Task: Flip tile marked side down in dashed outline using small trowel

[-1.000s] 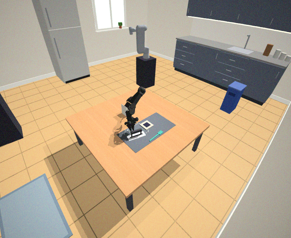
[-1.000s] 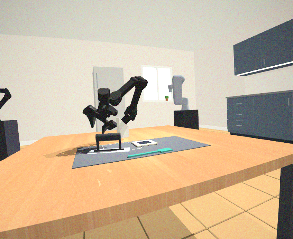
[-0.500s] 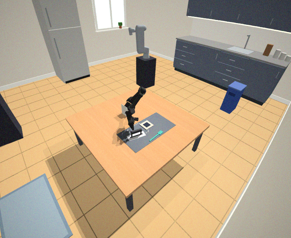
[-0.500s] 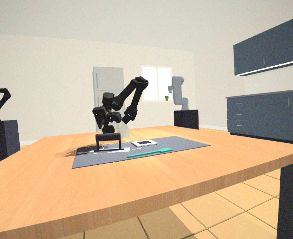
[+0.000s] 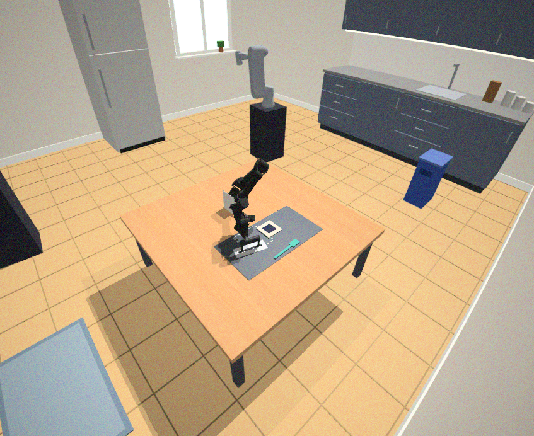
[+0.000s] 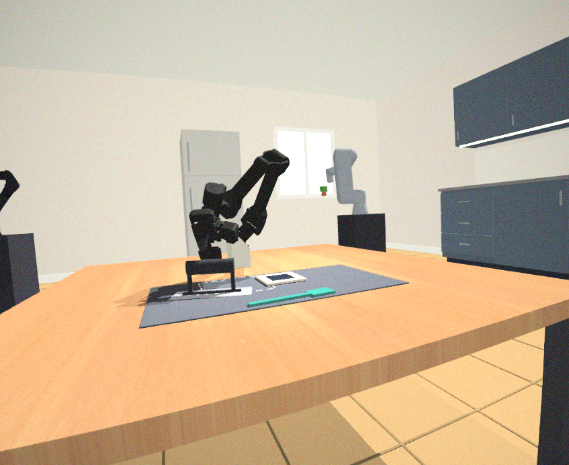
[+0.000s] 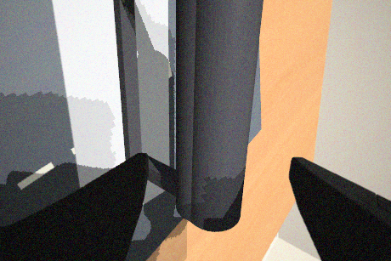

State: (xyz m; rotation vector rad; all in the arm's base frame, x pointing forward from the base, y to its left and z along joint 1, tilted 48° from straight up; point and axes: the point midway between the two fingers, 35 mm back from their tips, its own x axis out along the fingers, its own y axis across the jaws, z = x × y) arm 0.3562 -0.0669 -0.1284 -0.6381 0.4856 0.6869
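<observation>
Now: the trowel 1 cm ahead of my gripper tip, 1 cm to the right of it and 5 cm below it. Round my gripper tip: teal tool: 15 cm ahead, 21 cm to the left, 8 cm below; then tile: 5 cm behind, 22 cm to the left, 8 cm below; then grey mat: 1 cm ahead, 18 cm to the left, 11 cm below.
</observation>
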